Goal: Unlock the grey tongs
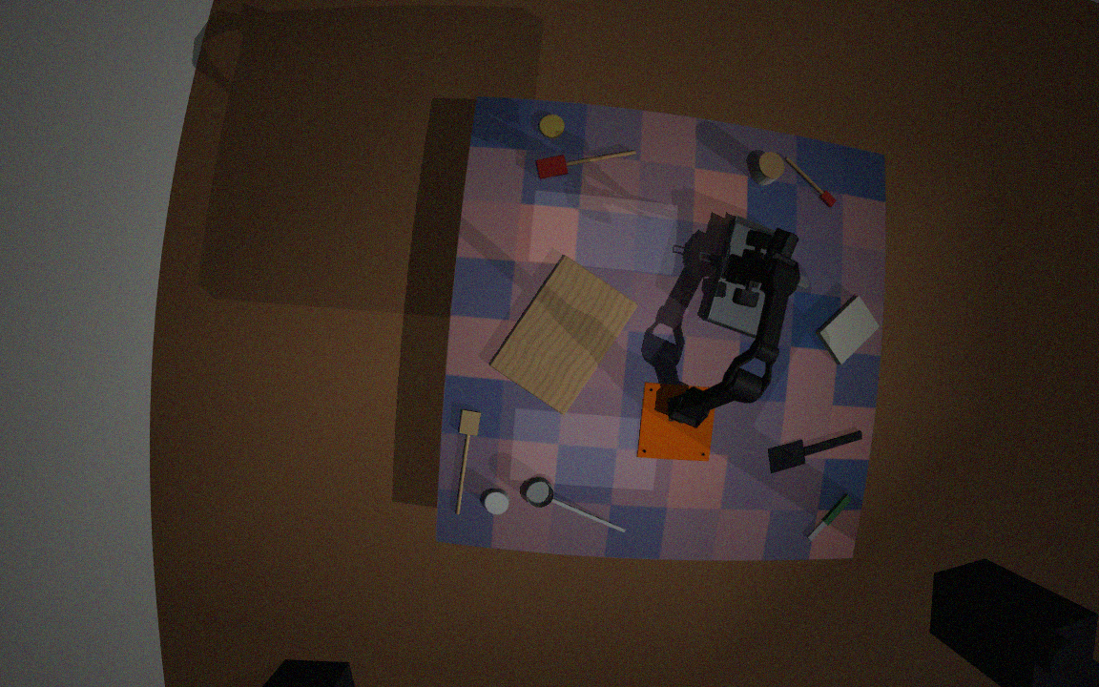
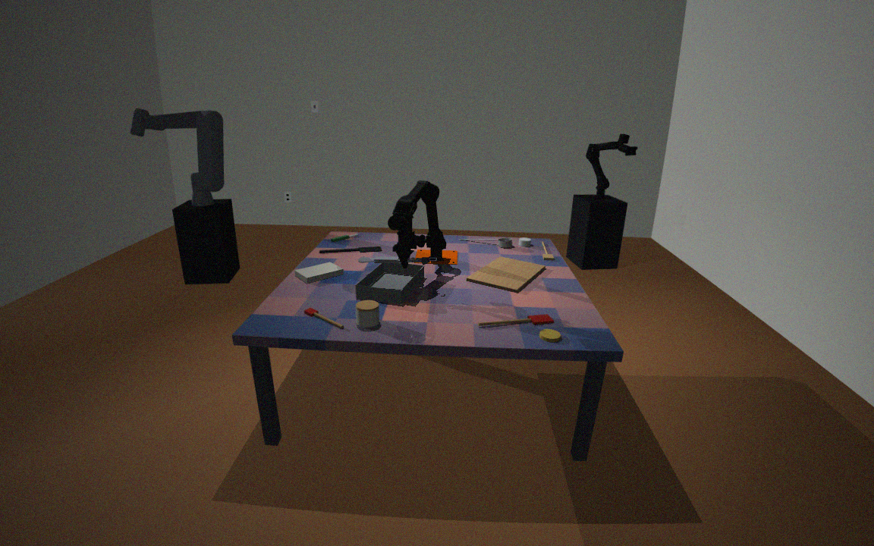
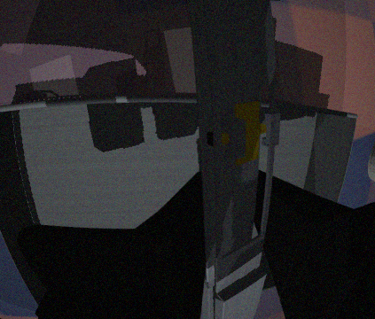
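My gripper tip is 30 mm to the right of the yellow lock piece and 40 mm below it. Round my gripper tip: grey roasting tin 30 mm behind, 50 mm to the right, 70 mm below; then white block 200 mm behind, 370 mm to the right, 80 mm below; then red-tipped stick 240 mm ahead, 330 mm to the right, 90 mm below.
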